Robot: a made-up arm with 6 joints.
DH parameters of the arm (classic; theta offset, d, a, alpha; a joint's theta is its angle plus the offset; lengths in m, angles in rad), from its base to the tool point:
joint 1: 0 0.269 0 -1.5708
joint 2: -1.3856 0 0.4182 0
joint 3: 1.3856 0 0.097 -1.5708
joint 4: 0 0.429 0 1.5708
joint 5: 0 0 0.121 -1.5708
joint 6: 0 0.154 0 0
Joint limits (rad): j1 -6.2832..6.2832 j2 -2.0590..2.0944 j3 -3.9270..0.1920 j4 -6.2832..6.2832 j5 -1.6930..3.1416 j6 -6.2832..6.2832
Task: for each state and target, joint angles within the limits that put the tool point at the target. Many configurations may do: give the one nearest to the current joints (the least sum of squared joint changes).
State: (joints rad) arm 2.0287 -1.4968 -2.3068 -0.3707 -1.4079 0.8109
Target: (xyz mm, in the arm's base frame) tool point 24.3 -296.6 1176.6
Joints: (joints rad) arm 1.8759 -0.6565 -2.1362 -0.3508 -0.7019 0.8109
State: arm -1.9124 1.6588 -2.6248 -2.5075 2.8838 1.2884
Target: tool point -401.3 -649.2 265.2
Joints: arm -2.0139 1.5714 -2.7327 -2.4828 3.0289 1.2884
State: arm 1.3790 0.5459 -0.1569 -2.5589 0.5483 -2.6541
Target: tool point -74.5 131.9 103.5
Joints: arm 1.5048 0.0584 -0.1178 -2.4730 -0.0872 -2.6541
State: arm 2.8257 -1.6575 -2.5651 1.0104 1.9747 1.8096
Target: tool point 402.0 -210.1 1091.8
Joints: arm 2.9519 -0.9634 -2.4285 0.9641 1.6124 1.8096
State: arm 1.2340 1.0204 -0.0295 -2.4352 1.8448 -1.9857
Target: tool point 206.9 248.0 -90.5
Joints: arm 1.2357 0.9220 -0.3369 -2.4758 1.8916 -1.9857
